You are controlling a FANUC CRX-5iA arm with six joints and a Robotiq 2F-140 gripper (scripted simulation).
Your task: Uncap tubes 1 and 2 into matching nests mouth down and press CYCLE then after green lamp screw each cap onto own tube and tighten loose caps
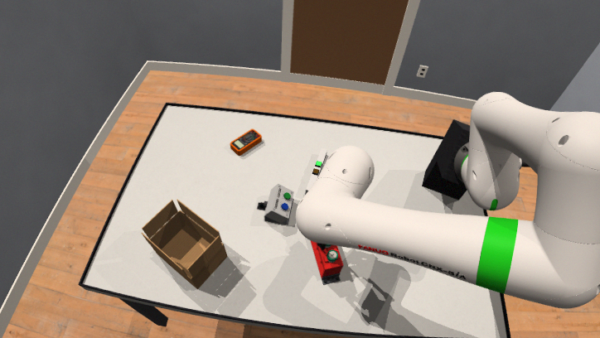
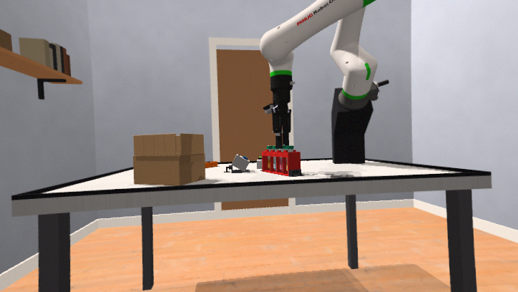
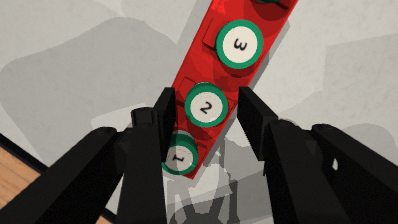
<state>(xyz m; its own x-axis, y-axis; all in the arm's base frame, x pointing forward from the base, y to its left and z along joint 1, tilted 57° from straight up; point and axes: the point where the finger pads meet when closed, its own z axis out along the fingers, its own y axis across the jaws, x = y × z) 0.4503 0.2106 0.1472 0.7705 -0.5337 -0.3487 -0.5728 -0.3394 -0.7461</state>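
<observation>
My gripper is now 30 mm above the cap 2. Also, from my hand: cap 1: 50 mm to the left, 30 mm below, 20 mm behind; cap 3: 50 mm to the right, 30 mm below, 20 mm ahead; cap 4: 90 mm to the right, 50 mm ahead, 30 mm below.
</observation>
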